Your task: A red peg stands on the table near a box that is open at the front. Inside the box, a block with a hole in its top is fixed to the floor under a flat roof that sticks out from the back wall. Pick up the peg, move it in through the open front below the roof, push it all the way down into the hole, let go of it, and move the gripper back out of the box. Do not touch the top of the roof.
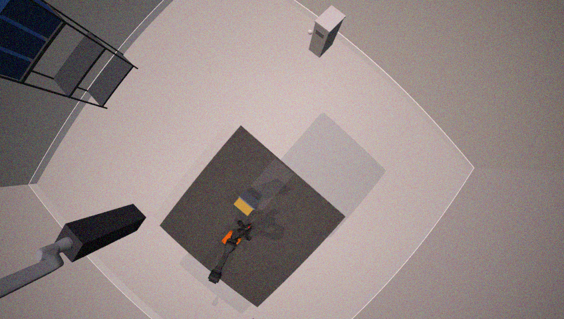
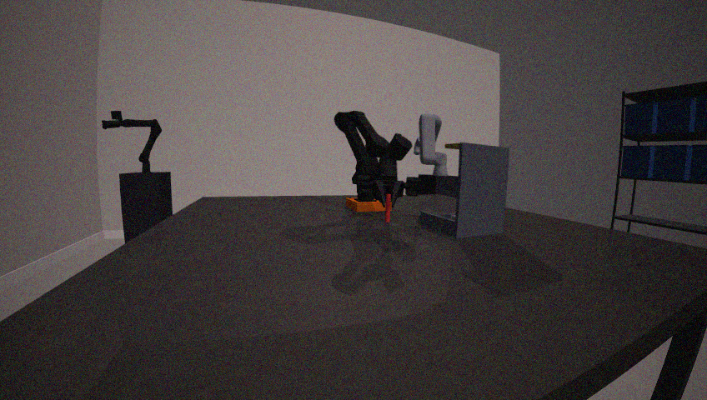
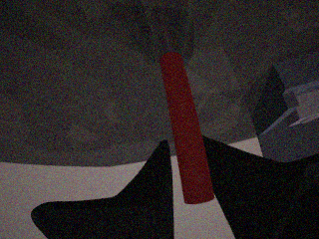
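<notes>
My gripper tip is 150 mm short of the yellow roof, 170 mm to the right of it and 170 mm below it. From my gripper tip the other things lie so: red peg 20 mm behind, 10 mm to the left, 10 mm below.
</notes>
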